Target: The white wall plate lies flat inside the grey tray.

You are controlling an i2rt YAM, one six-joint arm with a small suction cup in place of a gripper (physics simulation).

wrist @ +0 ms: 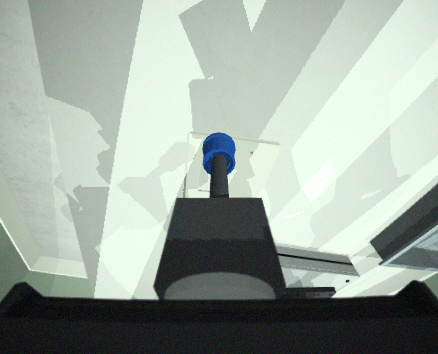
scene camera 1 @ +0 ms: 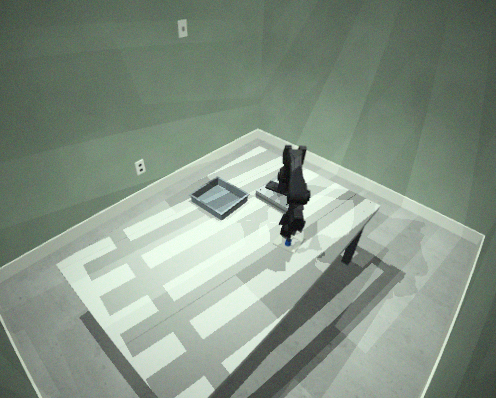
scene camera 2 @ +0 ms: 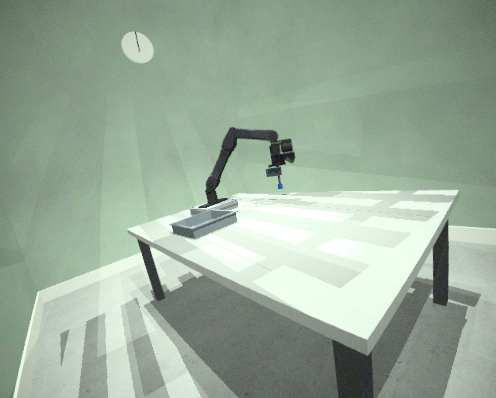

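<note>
The white wall plate [scene camera 1: 296, 245] [wrist: 262, 162] lies flat on the table, apart from the tray. It is pale against the striped light, and its outline is hard to make out in scene camera 2. My gripper [scene camera 1: 288, 243] [scene camera 2: 280, 186] [wrist: 219, 150], a small blue suction cup, points down above the plate and holds nothing. A gap shows between cup and table in scene camera 2. In the wrist view the cup and its stem hide part of the plate. The grey tray [scene camera 1: 234, 208] [scene camera 2: 215, 227] [wrist: 406, 229] stands open and empty near the arm's base.
The arm's light grey base plate [scene camera 1: 270, 198] [wrist: 315, 256] lies beside the tray. The white table [scene camera 2: 300, 312] carries bright and dark bands of light and shadow. One long table edge runs near the plate in scene camera 1. Green walls stand beyond the table.
</note>
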